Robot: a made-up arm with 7 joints. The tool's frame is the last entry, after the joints.
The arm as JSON. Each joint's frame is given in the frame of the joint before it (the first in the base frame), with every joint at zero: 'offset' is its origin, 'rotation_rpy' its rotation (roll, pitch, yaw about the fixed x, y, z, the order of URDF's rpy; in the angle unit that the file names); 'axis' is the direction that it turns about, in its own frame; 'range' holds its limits. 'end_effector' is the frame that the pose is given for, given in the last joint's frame.
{
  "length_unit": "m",
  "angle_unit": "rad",
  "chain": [
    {
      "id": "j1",
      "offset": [
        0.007,
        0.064,
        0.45
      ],
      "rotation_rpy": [
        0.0,
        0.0,
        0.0
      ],
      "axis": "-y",
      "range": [
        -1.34,
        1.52
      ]
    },
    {
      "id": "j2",
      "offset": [
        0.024,
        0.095,
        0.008
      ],
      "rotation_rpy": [
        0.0,
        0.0,
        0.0
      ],
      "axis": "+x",
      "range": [
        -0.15,
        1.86
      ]
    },
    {
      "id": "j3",
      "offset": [
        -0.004,
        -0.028,
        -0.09
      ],
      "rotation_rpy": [
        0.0,
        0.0,
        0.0
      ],
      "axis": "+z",
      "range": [
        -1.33,
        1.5
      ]
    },
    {
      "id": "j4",
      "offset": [
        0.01,
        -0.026,
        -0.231
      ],
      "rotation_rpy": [
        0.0,
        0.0,
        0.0
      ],
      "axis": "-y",
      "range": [
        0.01,
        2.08
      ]
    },
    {
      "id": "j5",
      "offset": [
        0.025,
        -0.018,
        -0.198
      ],
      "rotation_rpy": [
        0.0,
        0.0,
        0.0
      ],
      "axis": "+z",
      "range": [
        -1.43,
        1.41
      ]
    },
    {
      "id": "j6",
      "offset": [
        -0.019,
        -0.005,
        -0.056
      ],
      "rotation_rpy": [
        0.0,
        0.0,
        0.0
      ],
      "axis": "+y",
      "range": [
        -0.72,
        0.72
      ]
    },
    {
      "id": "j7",
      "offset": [
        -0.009,
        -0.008,
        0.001
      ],
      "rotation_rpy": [
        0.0,
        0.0,
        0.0
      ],
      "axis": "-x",
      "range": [
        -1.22,
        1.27
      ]
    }
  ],
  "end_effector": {
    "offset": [
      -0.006,
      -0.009,
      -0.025
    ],
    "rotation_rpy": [
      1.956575,
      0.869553,
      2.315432
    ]
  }
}
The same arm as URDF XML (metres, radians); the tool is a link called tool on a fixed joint. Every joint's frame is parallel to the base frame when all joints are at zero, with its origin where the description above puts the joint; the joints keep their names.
<robot name="arm">
  <joint name="tool_fixed" type="fixed">
    <parent link="link7"/>
    <child link="tool"/>
    <origin xyz="-0.006 -0.009 -0.025" rpy="1.9566 0.8696 2.3154"/>
  </joint>
  <joint name="j7" type="revolute">
    <parent link="link6"/>
    <child link="link7"/>
    <origin xyz="-0.009 -0.008 0.001"/>
    <axis xyz="-1 0 0"/>
    <limit lower="-1.22" upper="1.27"/>
  </joint>
  <joint name="j6" type="revolute">
    <parent link="link5"/>
    <child link="link6"/>
    <origin xyz="-0.019 -0.005 -0.056"/>
    <axis xyz="0 1 0"/>
    <limit lower="-0.72" upper="0.72"/>
  </joint>
  <joint name="j5" type="revolute">
    <parent link="link4"/>
    <child link="link5"/>
    <origin xyz="0.025 -0.018 -0.198"/>
    <axis xyz="0 0 1"/>
    <limit lower="-1.43" upper="1.41"/>
  </joint>
  <joint name="j4" type="revolute">
    <parent link="link3"/>
    <child link="link4"/>
    <origin xyz="0.01 -0.026 -0.231"/>
    <axis xyz="0 -1 0"/>
    <limit lower="0.01" upper="2.08"/>
  </joint>
  <joint name="j3" type="revolute">
    <parent link="link2"/>
    <child link="link3"/>
    <origin xyz="-0.004 -0.028 -0.09"/>
    <axis xyz="0 0 1"/>
    <limit lower="-1.33" upper="1.5"/>
  </joint>
  <joint name="j2" type="revolute">
    <parent link="link1"/>
    <child link="link2"/>
    <origin xyz="0.024 0.095 0.008"/>
    <axis xyz="1 0 0"/>
    <limit lower="-0.15" upper="1.86"/>
  </joint>
  <joint name="j1" type="revolute">
    <parent link="base_link"/>
    <child link="link1"/>
    <origin xyz="0.007 0.064 0.45"/>
    <axis xyz="0 -1 0"/>
    <limit lower="-1.34" upper="1.52"/>
  </joint>
  <link name="base_link"/>
  <link name="link1"/>
  <link name="link2"/>
  <link name="link3"/>
  <link name="link4"/>
  <link name="link5"/>
  <link name="link6"/>
  <link name="link7"/>
  <link name="tool"/>
</robot>

